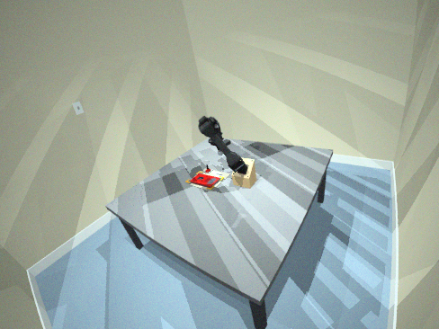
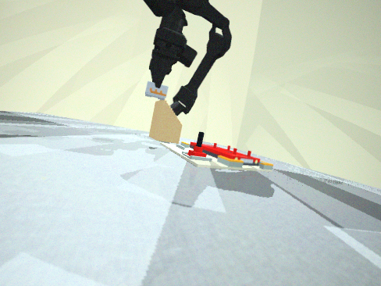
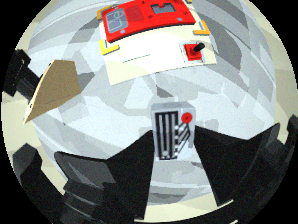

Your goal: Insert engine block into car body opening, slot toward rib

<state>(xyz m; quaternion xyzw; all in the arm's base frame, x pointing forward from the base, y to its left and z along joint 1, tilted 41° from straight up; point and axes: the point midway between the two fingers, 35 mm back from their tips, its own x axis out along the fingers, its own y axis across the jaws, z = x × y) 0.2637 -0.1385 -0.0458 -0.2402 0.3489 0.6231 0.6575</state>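
Right now my gripper tip is 190 mm to the right of the cream base plate, 130 mm above it and 40 mm short of it. The rest, counted from my gripper tip: grey engine block 10 mm below.
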